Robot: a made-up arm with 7 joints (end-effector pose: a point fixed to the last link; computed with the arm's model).
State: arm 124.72 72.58 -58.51 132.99 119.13 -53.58 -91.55
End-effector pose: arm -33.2 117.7 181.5 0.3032 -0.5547 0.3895 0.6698
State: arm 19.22 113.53 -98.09 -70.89 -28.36 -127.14 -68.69
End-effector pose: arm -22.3 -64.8 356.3 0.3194 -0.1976 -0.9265 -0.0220
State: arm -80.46 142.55 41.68 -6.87 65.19 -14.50 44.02
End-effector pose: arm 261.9 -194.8 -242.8 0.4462 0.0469 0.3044 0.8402
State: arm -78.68 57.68 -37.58 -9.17 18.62 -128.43 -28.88
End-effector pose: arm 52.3 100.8 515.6 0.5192 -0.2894 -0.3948 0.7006
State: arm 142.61 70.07 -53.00 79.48 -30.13 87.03 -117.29
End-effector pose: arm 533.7 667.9 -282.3 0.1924 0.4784 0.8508 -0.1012
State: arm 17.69 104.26 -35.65 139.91 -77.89 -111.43 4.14
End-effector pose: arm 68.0 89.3 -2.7 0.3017 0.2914 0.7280 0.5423
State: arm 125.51 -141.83 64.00 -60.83 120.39 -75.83 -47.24
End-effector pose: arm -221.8 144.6 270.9 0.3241 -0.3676 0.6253 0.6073
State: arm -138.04 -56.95 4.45 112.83 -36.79 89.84 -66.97
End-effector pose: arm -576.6 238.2 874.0 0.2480 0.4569 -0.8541 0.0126
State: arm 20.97 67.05 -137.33 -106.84 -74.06 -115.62 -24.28
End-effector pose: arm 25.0 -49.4 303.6 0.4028 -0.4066 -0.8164 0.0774
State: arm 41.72 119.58 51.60 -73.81 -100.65 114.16 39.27
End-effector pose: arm -429.9 -140.5 -103.3 0.3335 -0.1651 -0.3107 -0.8747
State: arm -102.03 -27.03 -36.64 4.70 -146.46 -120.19 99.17
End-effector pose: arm -361.5 -38.5 456.9 0.0200 0.1596 -0.9109 0.3799
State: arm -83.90 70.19 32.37 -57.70 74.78 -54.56 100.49
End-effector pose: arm 272.0 -239.0 486.9 0.7762 -0.2248 0.2035 0.5528
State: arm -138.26 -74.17 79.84 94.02 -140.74 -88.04 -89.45
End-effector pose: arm -106.6 276.0 355.9 0.1173 -0.8019 -0.5851 -0.0297
